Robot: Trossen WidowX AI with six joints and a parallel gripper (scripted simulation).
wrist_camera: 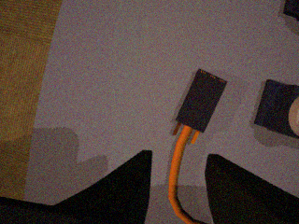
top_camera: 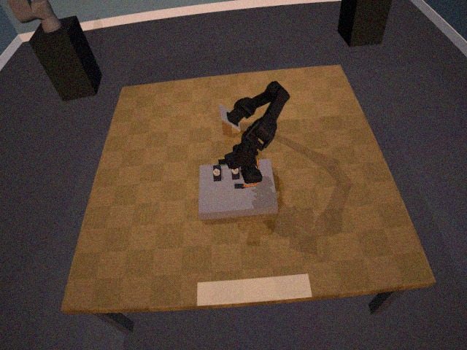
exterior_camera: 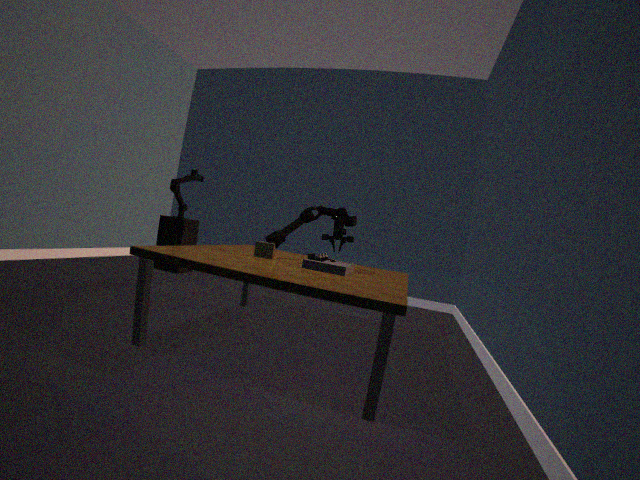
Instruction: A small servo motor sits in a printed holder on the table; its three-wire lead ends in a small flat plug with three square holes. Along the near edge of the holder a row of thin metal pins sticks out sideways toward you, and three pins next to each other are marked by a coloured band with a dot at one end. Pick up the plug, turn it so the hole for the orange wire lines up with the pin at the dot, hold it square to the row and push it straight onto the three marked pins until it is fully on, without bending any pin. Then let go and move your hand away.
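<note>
The grey holder lies 80 mm below my gripper tip, 40 mm to the right of it and 20 mm ahead of it. Round my gripper tip: servo (90 mm behind, 50 mm below, 30 mm to the right); pin row (140 mm behind, 40 mm below, 30 mm to the right); yellow band (140 mm behind, 40 mm to the right, 30 mm below).
</note>
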